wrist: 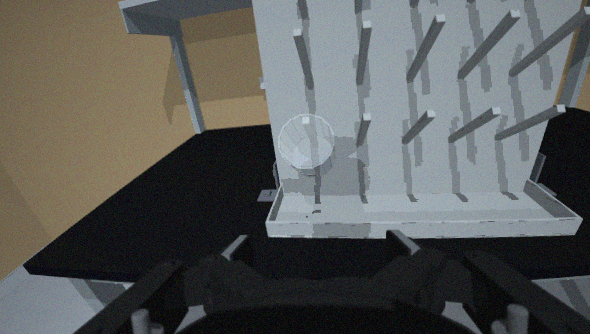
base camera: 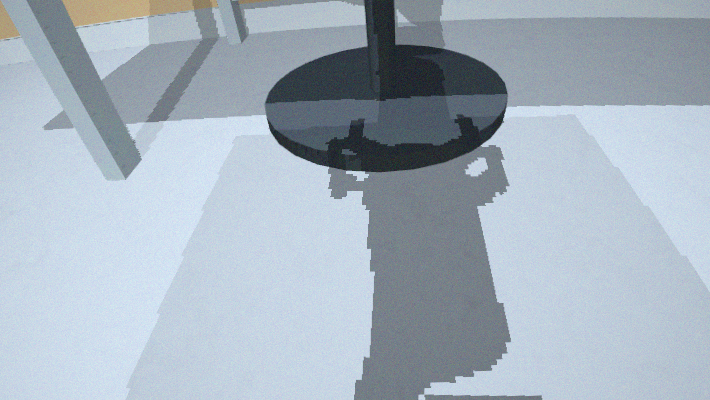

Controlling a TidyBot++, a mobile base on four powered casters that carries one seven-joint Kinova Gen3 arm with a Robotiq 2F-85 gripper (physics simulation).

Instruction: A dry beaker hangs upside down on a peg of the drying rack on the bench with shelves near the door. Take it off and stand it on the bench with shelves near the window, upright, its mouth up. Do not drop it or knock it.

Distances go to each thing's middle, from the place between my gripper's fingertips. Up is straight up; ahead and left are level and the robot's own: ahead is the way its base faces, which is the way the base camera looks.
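The drip tray [wrist: 532, 212] is 16 cm to the right of my hand, 21 cm ahead of it and 14 cm below it. As for the clear glass beaker [wrist: 306, 142], my hand is now 20 cm short of it, and 1 cm above it.
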